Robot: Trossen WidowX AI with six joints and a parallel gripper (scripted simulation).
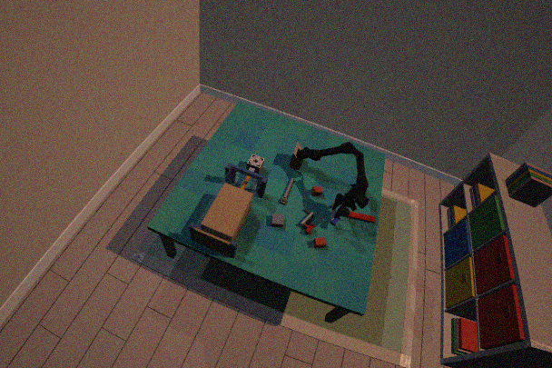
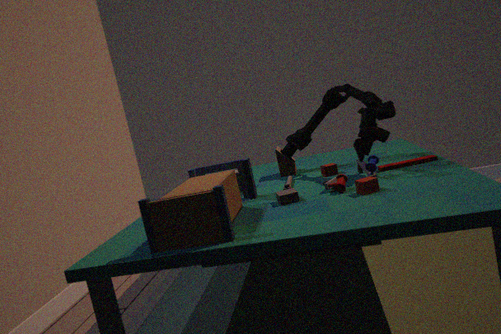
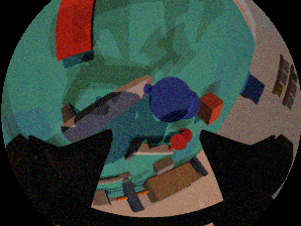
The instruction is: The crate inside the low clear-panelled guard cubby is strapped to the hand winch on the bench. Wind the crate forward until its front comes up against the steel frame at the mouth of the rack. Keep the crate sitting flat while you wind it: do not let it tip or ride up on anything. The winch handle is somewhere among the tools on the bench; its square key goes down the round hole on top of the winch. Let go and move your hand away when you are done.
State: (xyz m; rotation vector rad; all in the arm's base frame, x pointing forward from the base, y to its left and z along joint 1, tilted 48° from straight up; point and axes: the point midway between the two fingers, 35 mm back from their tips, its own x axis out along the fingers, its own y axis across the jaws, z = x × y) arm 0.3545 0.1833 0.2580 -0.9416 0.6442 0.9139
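The blue-tipped tool lies 2 cm behind my gripper tip, 1 cm to the left of it and 4 cm below it. From my gripper tip the other things lie so: long red bar 9 cm behind, 18 cm to the left, 7 cm below; red knob 11 cm ahead, 13 cm to the right, 5 cm below; red-knobbed handle 7 cm ahead, 14 cm to the right, 6 cm below.
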